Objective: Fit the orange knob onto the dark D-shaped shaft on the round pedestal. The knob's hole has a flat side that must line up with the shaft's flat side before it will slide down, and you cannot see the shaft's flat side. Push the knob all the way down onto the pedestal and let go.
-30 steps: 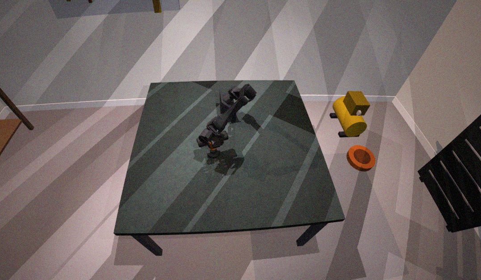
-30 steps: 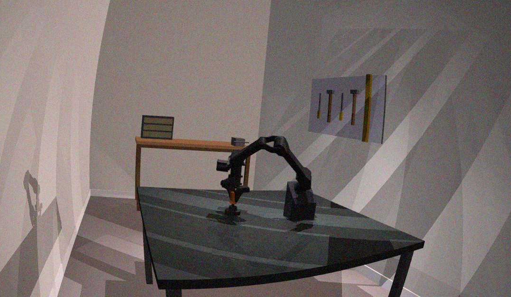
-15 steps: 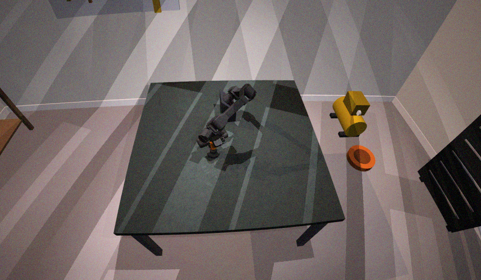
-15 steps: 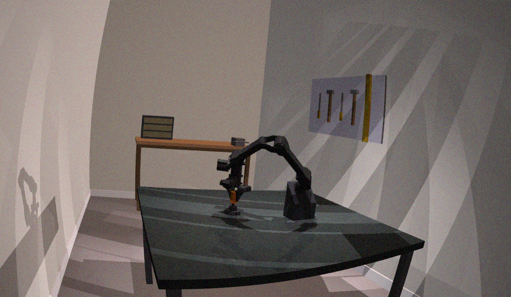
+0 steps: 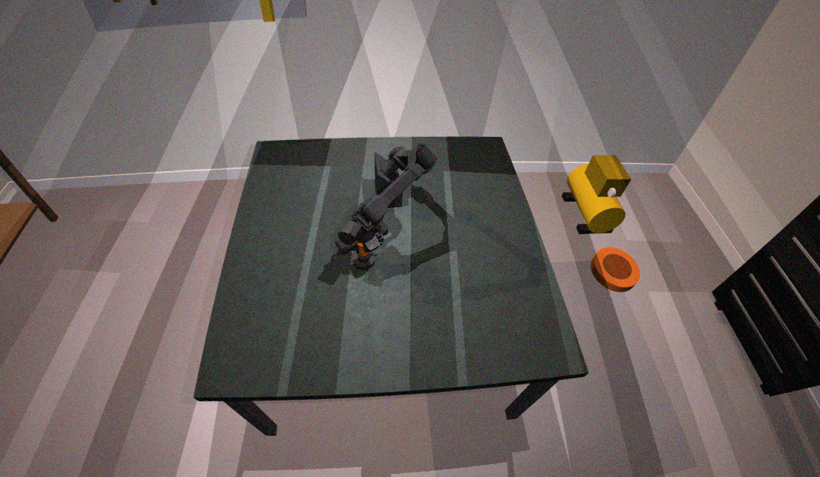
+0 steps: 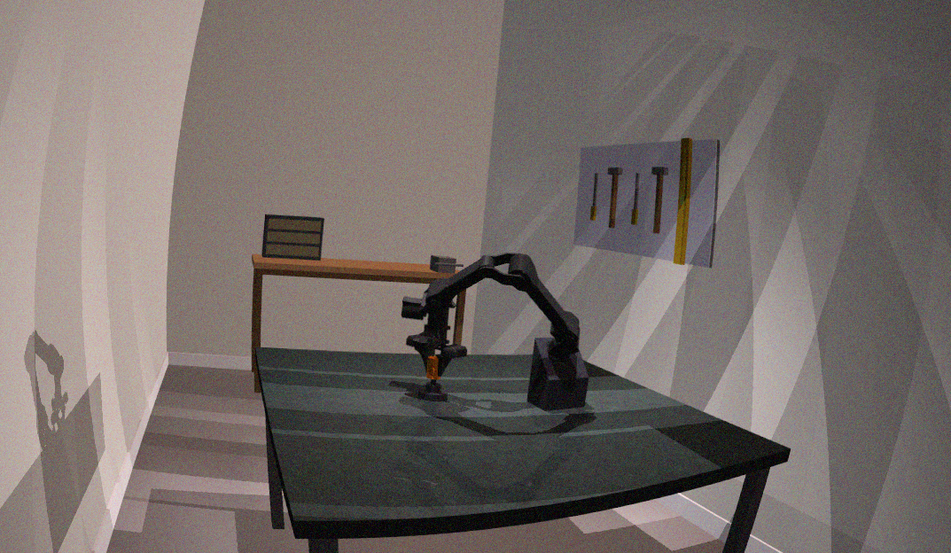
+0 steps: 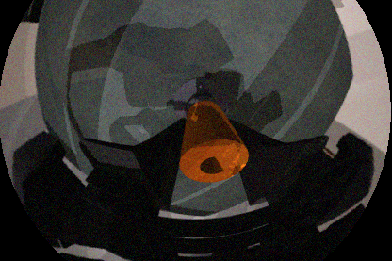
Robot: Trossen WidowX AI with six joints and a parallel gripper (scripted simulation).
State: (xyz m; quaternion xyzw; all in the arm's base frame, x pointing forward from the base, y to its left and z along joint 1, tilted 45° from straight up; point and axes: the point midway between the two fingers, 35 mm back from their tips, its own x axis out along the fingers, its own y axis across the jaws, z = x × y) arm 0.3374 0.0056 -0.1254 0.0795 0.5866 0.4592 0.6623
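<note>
Right now the orange knob is 2 cm above my gripper tip. Also, from my gripper tip: round pedestal (4 cm below).
</note>
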